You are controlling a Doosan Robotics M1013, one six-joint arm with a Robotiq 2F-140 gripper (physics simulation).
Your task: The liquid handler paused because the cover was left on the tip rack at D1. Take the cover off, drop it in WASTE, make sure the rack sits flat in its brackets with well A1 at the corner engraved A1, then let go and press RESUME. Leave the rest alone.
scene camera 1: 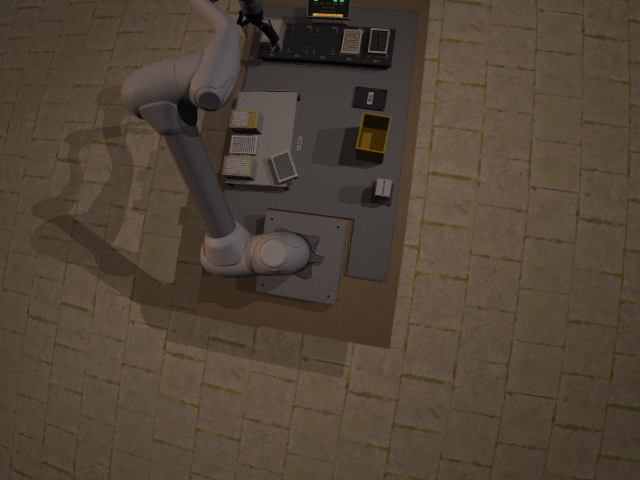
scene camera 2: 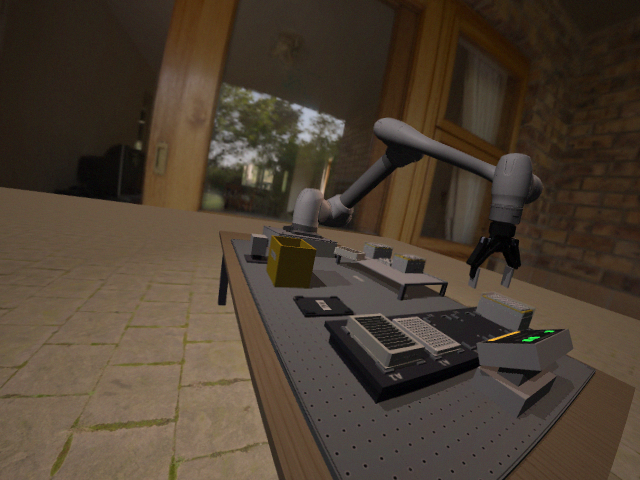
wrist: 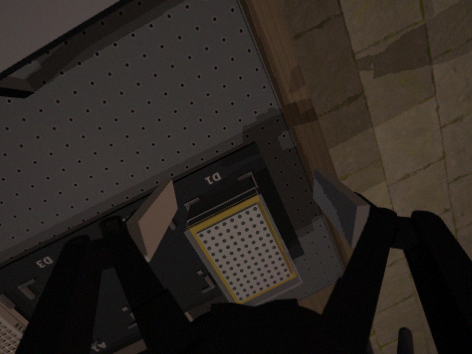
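Where they show: gripper, between the fingertips: [scene camera 1: 260, 43] [scene camera 2: 488, 286] [wrist: 243, 189]; arm's base, origin of its link: [scene camera 2: 303, 234].
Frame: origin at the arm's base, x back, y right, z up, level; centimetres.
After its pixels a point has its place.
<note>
My gripper [scene camera 1: 261, 37] @(x -88.8, y -38.0, z 4.4 cm) [scene camera 2: 490, 279] @(x -88.8, y -38.0, z 4.4 cm) [wrist: 243, 189] @(x -88.8, y -38.0, z 4.4 cm) is open and empty, its fingers pointing down above the tip rack at D1. The tip rack [scene camera 2: 504, 311] [wrist: 245, 250] is a pale box with a yellow-edged, dotted top. In the wrist view it lies between and below the two pads, nearer the left one. A faint clear border, seemingly the cover [wrist: 298, 282] @(x -102.8, y -40.0, z 3.3 cm), shows around its lower edge. I cannot tell whether the rack sits flat, and its A1 corner is not readable. The yellow WASTE bin [scene camera 1: 373, 136] @(x -58.8, y 20.6, z -7.7 cm) [scene camera 2: 292, 263] @(x -63.1, y 22.1, z -0.1 cm) stands open. The screen unit [scene camera 1: 328, 9] @(x -111.7, y -11.8, z 2.2 cm) [scene camera 2: 522, 341] @(x -115.4, y -4.8, z 4.1 cm) shows green marks and an amber bar.
The black deck [scene camera 1: 315, 60] @(x -89.1, y -13.3, z -4.0 cm) [scene camera 2: 379, 387] @(x -110.2, y 20.1, z -4.2 cm) [wrist: 177, 280] @(x -101.4, y -24.2, z -3.7 cm) also carries a white plate [scene camera 1: 352, 41] @(x -100.1, y 1.9, z -2.3 cm) [scene camera 2: 426, 334] @(x -101.1, y 2.2, z -2.3 cm) and a dark-welled rack [scene camera 1: 378, 40] @(x -101.8, y 13.6, z -1.3 cm) [scene camera 2: 385, 338] @(x -103.0, y 14.9, z -0.9 cm). A raised shelf [scene camera 1: 273, 111] @(x -60.1, y -25.9, z -2.3 cm) [scene camera 2: 385, 273] @(x -59.1, y -17.8, z -2.3 cm) holds several racks. A black flat piece [scene camera 1: 370, 105] @(x -73.0, y 16.1, z -7.5 cm) and a small white box [scene camera 1: 383, 188] @(x -33.8, y 29.8, z 2.1 cm) lie near the bin.
</note>
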